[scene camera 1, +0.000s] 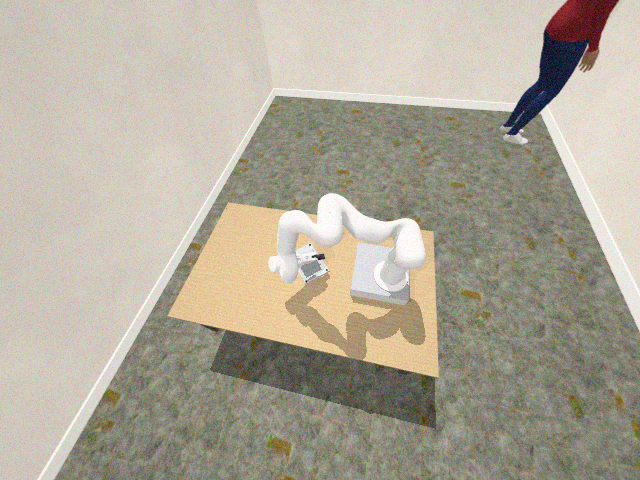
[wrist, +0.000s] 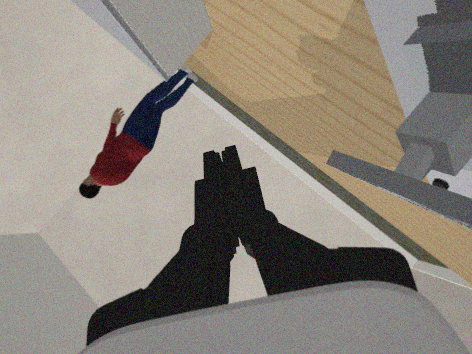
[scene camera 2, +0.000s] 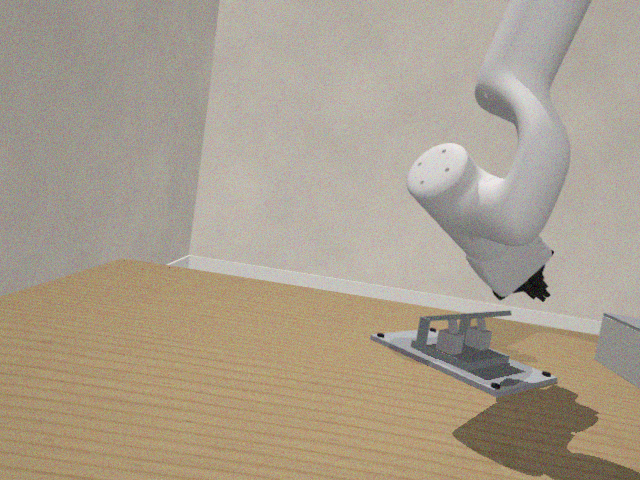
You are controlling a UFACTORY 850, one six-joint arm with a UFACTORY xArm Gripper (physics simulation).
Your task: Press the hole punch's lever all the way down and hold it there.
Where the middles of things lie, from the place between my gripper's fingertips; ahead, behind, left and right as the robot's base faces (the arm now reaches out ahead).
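Scene:
Light base plate [scene camera 2: 500, 380]: 10 cm ahead of my hand, 2 cm to the right of it, 12 cm below it.

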